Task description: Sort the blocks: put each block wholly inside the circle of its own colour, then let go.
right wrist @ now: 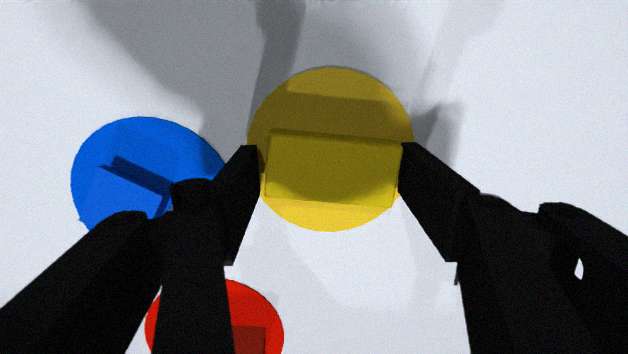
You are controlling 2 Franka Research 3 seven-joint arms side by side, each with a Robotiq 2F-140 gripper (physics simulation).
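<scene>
In the right wrist view a yellow block [332, 170] lies in the yellow circle [335, 80], a little tilted, between the fingertips. Its lower right corner is close to the circle's edge. My right gripper [329, 168] is open around it, with a narrow gap at the left finger; the right fingertip is very close to the block. A blue block [125, 192] is in the blue circle [145, 130], partly hidden by the left finger. A red block [250, 340] shows in part in the red circle [250, 305], cut off by the frame's lower edge. My left gripper is not in view.
The blue circle is left of the yellow one, and the red circle is below them, partly behind the left finger. Grey shadows fall over the white surface at the top and across the yellow circle.
</scene>
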